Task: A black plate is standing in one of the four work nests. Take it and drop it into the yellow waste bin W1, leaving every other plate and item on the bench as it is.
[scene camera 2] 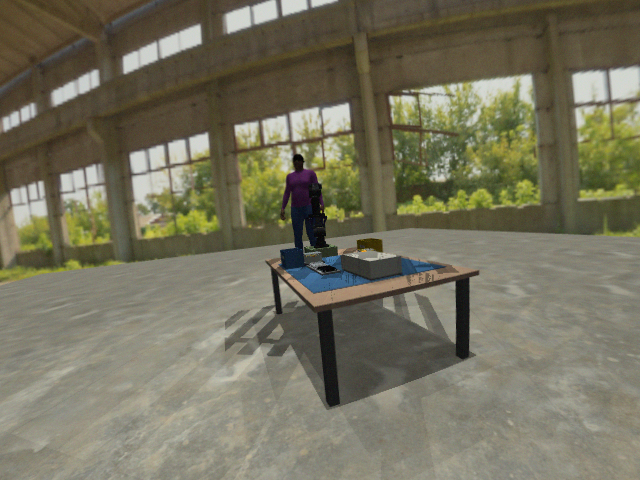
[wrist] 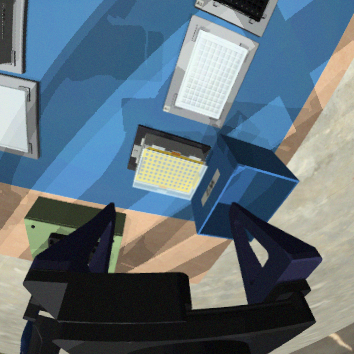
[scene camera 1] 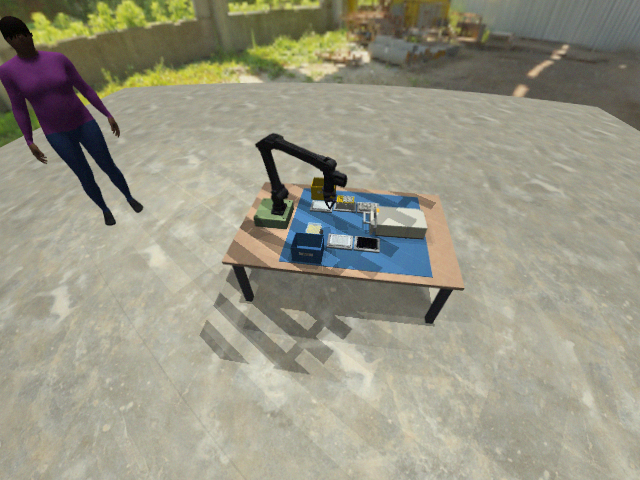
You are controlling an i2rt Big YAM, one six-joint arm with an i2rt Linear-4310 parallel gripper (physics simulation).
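Frame: origin at the arm's base, x ahead, y left, z up, level; centimetres.
Where they show: gripper, between the fingertips: (scene camera 2: 317, 227) (wrist: 173, 207) (scene camera 1: 328, 203); arm's base, origin of its link: (scene camera 2: 321, 247) (scene camera 1: 279, 209).
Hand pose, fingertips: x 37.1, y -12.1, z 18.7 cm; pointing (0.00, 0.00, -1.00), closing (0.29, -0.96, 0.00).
Observation:
Things, the pixels of their top centre, and the offset from my fingertips. "spot": a spot on its surface instead.
- black plate, centre of its top: (scene camera 2: 326, 267) (scene camera 1: 367, 242) dy -4.1, dx +25.9, dz -23.8 cm
- yellow bin, centre of its top: (scene camera 1: 323, 182) (scene camera 2: 369, 239) dy +44.9, dx -11.3, dz -14.4 cm
- dark-topped item, a spot on its surface: (wrist: 6, 35) spot: dy +28.7, dx +5.1, dz -23.8 cm
- yellow-topped rack, centre of its top: (wrist: 168, 176) (scene camera 1: 313, 228) (scene camera 2: 312, 253) dy -3.5, dx -9.3, dz -18.7 cm
- blue bin, centre of its top: (wrist: 245, 209) (scene camera 1: 307, 240) (scene camera 2: 291, 249) dy -18.9, dx -9.3, dz -14.4 cm
- grey instrument, centre of its top: (scene camera 2: 369, 254) (scene camera 1: 400, 216) dy +16.1, dx +46.3, dz -15.8 cm
A black plate (scene camera 1: 367, 242) (scene camera 2: 326, 269) (wrist: 246, 7) sits in a grey-rimmed nest at the front right of the nests; in the wrist view it is cut off by the top edge. The yellow bin (scene camera 1: 316, 191) (scene camera 2: 369, 244) stands at the back of the bench, partly behind the arm in scene camera 1; it does not show in the wrist view. My gripper (scene camera 1: 329, 205) (wrist: 173, 207) is open and empty, raised above the bench near the back nests, to the right of the yellow bin in scene camera 1. It is apart from the black plate.
A white plate (scene camera 1: 339, 240) (wrist: 212, 75) is beside the black one. Another white plate (scene camera 1: 321, 206) (wrist: 12, 120) and a dark-topped item (wrist: 6, 35) are at the back. A yellow-topped rack (scene camera 1: 313, 227) (wrist: 170, 170) stands beside a blue bin (scene camera 1: 307, 250) (wrist: 250, 190). A grey instrument (scene camera 1: 400, 222) (scene camera 2: 371, 266) stands right.

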